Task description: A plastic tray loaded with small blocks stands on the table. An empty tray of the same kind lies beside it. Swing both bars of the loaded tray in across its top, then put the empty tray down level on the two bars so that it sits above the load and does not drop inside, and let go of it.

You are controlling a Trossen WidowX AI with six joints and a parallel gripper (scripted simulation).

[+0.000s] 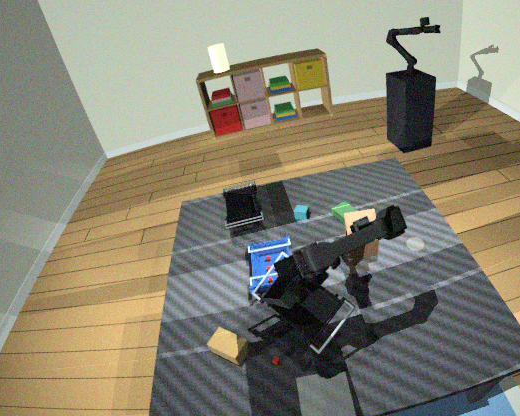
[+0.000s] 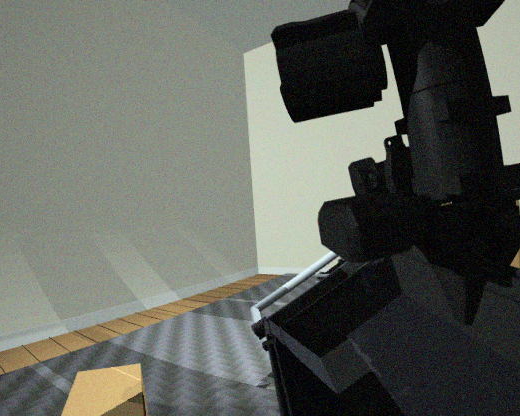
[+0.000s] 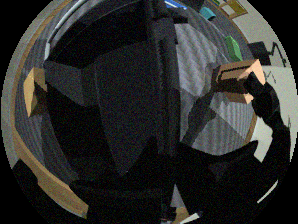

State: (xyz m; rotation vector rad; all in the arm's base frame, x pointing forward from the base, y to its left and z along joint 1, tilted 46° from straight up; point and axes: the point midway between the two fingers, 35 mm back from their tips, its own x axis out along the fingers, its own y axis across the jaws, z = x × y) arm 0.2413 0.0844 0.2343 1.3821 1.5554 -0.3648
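The dark tray is 6 cm ahead of my gripper tip and 4 cm to the left of it. Also, from my gripper tip: flat tan block 33 cm ahead, 12 cm below, 5 cm to the left; green block 45 cm to the right, 29 cm behind, 13 cm below; small red cube 19 cm ahead, 14 cm to the left, 14 cm below.
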